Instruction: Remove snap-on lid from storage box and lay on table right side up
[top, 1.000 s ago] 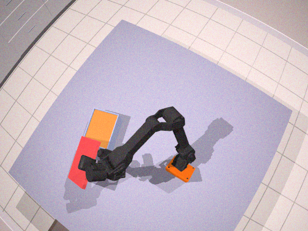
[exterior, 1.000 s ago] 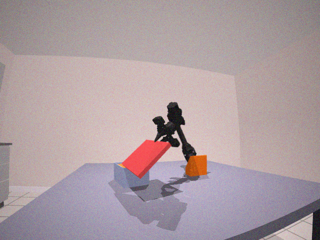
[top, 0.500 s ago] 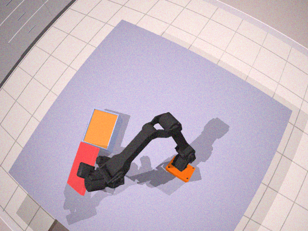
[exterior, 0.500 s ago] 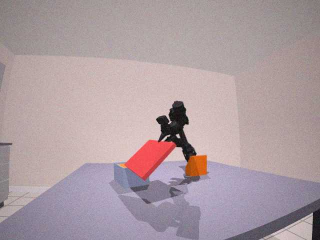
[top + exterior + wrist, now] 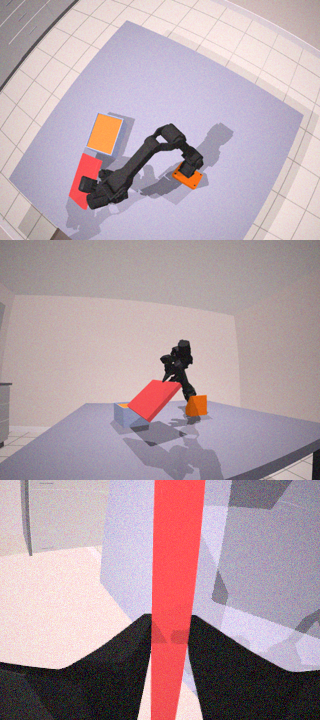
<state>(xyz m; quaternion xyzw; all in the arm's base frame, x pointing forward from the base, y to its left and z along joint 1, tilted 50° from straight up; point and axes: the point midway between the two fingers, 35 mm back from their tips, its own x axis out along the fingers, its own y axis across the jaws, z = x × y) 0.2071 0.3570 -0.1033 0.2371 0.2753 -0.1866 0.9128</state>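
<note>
Right now my gripper tip is 60 mm short of the red lid, 20 mm to the right of it and 50 mm above it. Also, from my gripper tip: grey-blue storage box: 170 mm ahead, 210 mm to the right, 180 mm below.
</note>
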